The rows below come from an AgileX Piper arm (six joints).
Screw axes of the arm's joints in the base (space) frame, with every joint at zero. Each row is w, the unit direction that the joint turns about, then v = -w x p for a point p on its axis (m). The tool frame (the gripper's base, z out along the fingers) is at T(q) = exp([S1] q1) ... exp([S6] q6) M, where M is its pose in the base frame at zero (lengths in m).
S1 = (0, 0, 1, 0, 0, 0)
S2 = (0, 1, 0, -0.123, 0, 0)
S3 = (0, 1, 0, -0.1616, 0, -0.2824)
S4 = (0.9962, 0, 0.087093, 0, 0.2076, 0)
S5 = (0, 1, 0, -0.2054, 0, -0.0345)
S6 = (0.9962, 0, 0.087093, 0, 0.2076, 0)
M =
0.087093 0 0.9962 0.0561
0 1 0 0
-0.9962 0 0.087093 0.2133
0 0 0 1
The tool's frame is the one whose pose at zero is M.
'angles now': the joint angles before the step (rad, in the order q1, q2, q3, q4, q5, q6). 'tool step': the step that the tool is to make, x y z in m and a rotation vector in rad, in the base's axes. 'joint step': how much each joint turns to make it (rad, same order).
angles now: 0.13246 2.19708 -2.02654 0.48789 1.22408 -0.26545
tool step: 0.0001 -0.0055 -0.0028 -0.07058 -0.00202 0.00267
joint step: 0.00009 0.00026 -0.00046 -0.07243 0.00534 0.00661
